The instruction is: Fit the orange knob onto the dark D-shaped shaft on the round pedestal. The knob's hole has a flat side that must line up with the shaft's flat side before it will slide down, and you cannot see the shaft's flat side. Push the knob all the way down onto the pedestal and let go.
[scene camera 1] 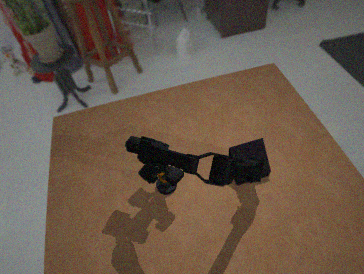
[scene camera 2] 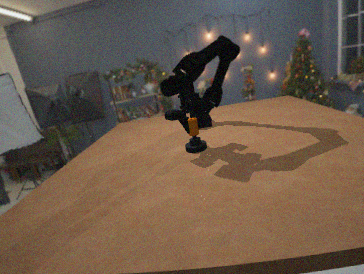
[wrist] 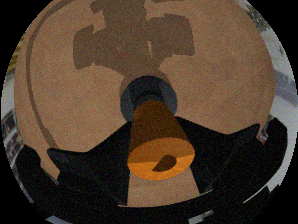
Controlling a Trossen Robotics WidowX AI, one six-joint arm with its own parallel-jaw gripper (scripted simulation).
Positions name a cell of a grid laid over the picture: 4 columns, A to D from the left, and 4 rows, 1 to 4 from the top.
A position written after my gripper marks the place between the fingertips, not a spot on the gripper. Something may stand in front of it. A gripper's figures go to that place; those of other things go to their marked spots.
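My gripper (wrist: C3) is 10 cm from the lens, and there's an orange knob (wrist: C3) at 5 cm from the lens.
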